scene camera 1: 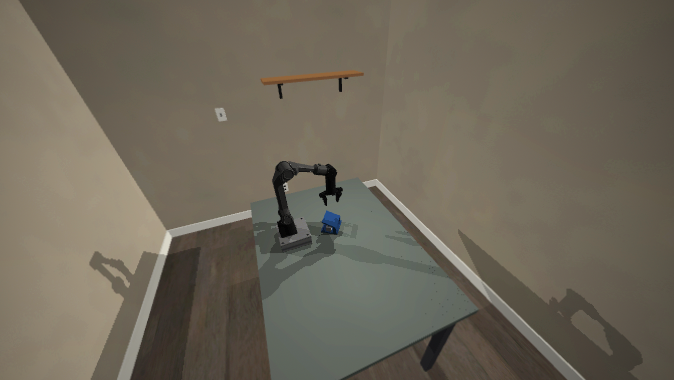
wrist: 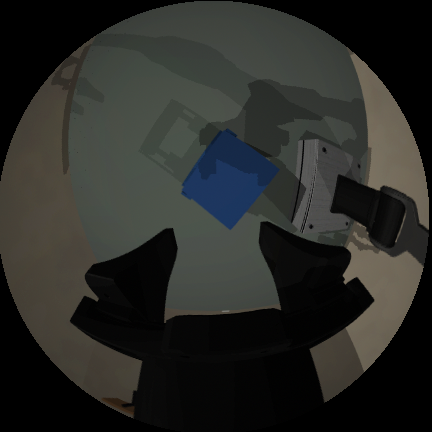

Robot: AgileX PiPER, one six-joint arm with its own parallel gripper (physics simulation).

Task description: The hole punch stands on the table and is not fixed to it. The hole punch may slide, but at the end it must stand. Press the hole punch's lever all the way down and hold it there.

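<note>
The blue hole punch stands upright on the table, beside the robot's base. Its wide blue lever is raised and slanted, with a gap below it in the scene view. In the wrist view the lever's top hides most of the punch's base. My gripper is open and empty. It points down and hangs above the hole punch, apart from it. In the wrist view the hole punch lies ahead of the fingertips, roughly between them sideways.
The grey base plate of the arm stands close beside the hole punch. A wooden shelf is on the back wall, high above the table. Shadows of the arm fall across the table.
</note>
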